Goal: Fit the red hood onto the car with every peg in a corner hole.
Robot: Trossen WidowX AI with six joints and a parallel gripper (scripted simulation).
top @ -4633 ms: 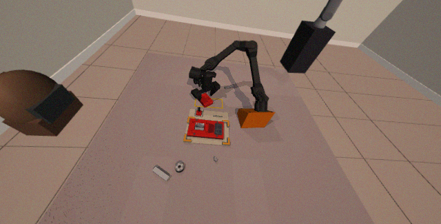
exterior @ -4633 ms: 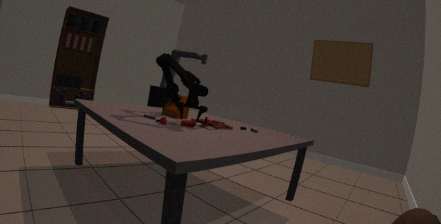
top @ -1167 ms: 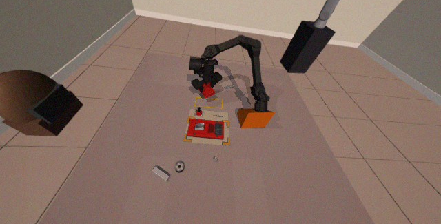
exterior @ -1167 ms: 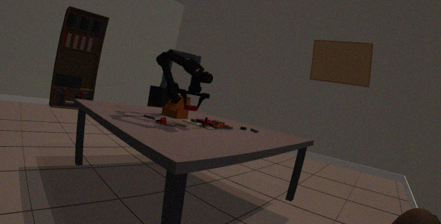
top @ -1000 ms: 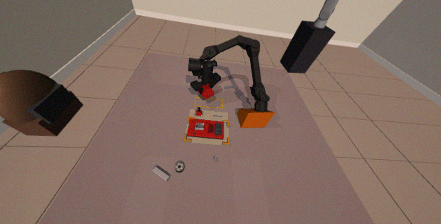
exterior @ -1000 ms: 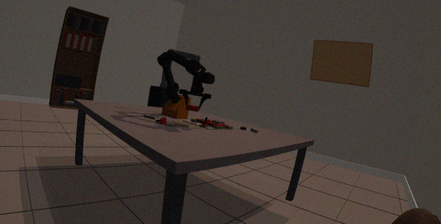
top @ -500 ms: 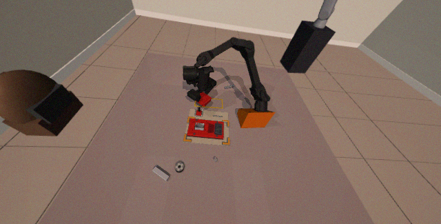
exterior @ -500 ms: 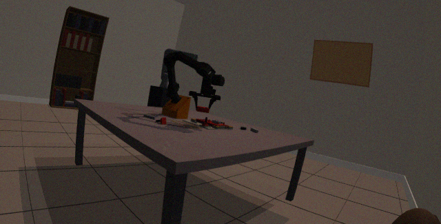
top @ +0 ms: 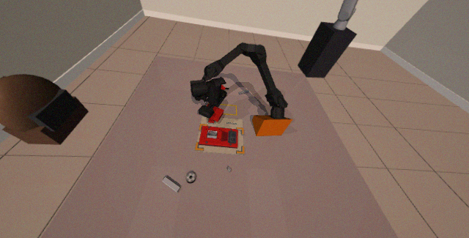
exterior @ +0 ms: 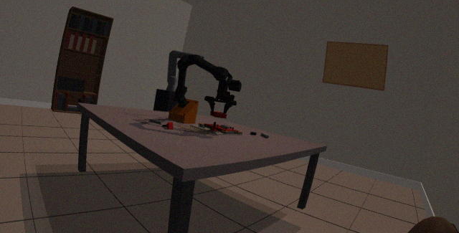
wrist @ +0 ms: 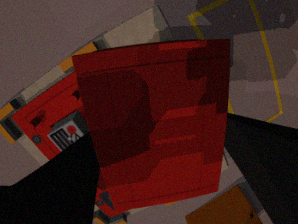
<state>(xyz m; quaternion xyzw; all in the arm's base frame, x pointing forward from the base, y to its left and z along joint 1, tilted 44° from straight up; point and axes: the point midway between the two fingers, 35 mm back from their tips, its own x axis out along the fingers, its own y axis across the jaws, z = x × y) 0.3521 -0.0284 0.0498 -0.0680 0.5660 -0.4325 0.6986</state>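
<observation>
The grey engine block lies 90 mm to the left of my gripper tip, 80 mm below it and 10 mm ahead of it. From my gripper tip the other things lie so: wheel (290 mm to the left, 110 mm ahead, 90 mm below); red hood (10 mm above); screw (270 mm to the left, 90 mm below, 70 mm behind).
</observation>
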